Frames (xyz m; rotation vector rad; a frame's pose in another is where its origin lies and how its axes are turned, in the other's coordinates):
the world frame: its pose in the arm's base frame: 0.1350 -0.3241 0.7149 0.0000 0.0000 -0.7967
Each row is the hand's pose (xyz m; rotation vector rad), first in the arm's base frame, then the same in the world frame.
Working: the arm's base frame: its pose in the world frame: -0.3261 0.1300 -0.7149 0.0000 0.0000 0.7967

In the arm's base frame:
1: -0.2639 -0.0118 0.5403 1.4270 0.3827 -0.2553
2: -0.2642 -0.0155 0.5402 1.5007 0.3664 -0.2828
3: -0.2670 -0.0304 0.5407 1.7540 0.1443 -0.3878
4: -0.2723 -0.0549 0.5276 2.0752 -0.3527 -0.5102
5: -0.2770 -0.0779 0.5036 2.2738 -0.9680 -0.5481
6: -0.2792 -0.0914 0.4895 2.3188 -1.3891 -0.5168
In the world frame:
1: -0.5022 -0.0669 -0.1746 1.1723 0.9105 0.3912
2: -0.4997 -0.0697 -0.1747 1.2440 0.9220 0.3495
3: -0.4910 -0.0821 -0.1742 1.5501 0.8079 0.1947
4: -0.4772 -0.1031 -0.1873 2.0103 0.4707 -0.0240
5: -0.4641 -0.1225 -0.2113 2.4039 -0.0099 -0.1906
6: -0.4559 -0.1335 -0.2254 2.5977 -0.3697 -0.2579

